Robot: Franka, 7 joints.
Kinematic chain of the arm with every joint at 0, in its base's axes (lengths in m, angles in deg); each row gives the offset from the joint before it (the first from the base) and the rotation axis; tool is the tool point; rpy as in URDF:
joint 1: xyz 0 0 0.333 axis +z
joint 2: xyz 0 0 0 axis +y
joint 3: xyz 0 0 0.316 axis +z
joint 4: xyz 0.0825 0 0 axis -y
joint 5: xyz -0.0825 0 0.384 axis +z
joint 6: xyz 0 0 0 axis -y
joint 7: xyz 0.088 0 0 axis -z
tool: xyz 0 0 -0.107 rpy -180 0 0
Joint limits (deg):
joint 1: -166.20..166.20
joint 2: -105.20..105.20
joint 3: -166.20..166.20
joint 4: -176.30..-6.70
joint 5: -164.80..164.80
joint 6: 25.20..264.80
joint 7: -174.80..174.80
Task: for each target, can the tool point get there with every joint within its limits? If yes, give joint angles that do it. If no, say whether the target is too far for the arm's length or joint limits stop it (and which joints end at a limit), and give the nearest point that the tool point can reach.
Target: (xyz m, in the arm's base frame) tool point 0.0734 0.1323 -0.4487
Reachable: no: joint limits stop it (at a limit: joint 2) | nearest point 0.0837 0.1509 -0.3491 | short by 0.102 m
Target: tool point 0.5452 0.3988 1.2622
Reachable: no: too far | nearest point 0.4071 0.2978 1.0269 | short by 0.291 m
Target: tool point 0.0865 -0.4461 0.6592
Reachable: yes | joints -60.53 -25.50 -10.15 -118.55 131.24 168.39 24.46
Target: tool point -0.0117 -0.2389 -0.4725
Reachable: no: joint limits stop it (at a limit: joint 2) | nearest point -0.0121 -0.2466 -0.3595 | short by 0.113 m
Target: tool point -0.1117 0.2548 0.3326
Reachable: yes | joints 124.92 -26.06 -23.97 -157.28 26.44 86.58 122.93
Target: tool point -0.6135 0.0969 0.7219
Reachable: yes | joints 102.13 20.14 85.43 -81.12 139.97 159.98 59.12
